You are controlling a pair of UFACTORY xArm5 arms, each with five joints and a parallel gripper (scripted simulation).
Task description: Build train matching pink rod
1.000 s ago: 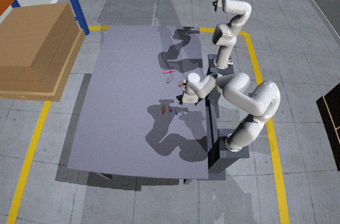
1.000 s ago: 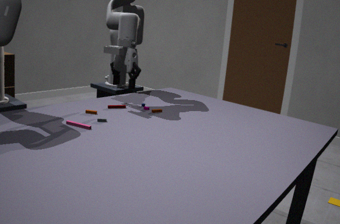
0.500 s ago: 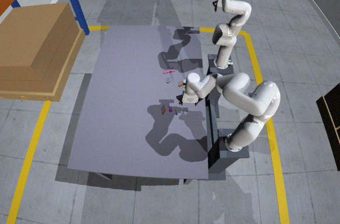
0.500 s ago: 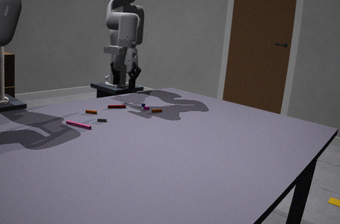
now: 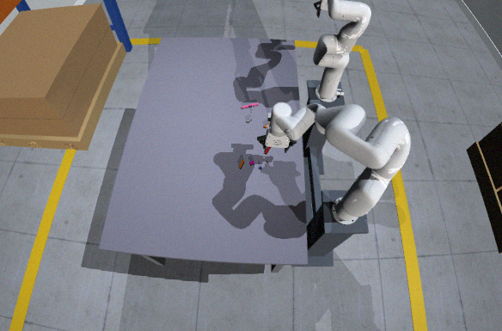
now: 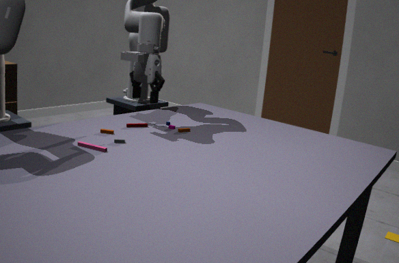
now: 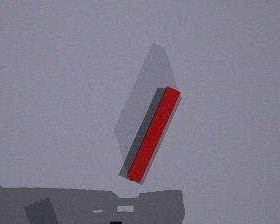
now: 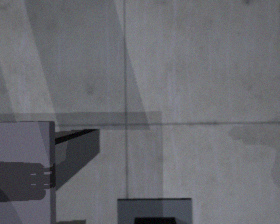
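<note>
Right now my left hand is 10 cm short of the magenta rod, 3 cm to the right of it and 8 cm above it. Also, from my left hand: grey rod: 12 cm ahead, 21 cm to the right, 8 cm below; blue rod: 6 cm ahead, 6 cm to the left, 8 cm below; red rod: 2 cm ahead, 5 cm to the right, 8 cm below.
</note>
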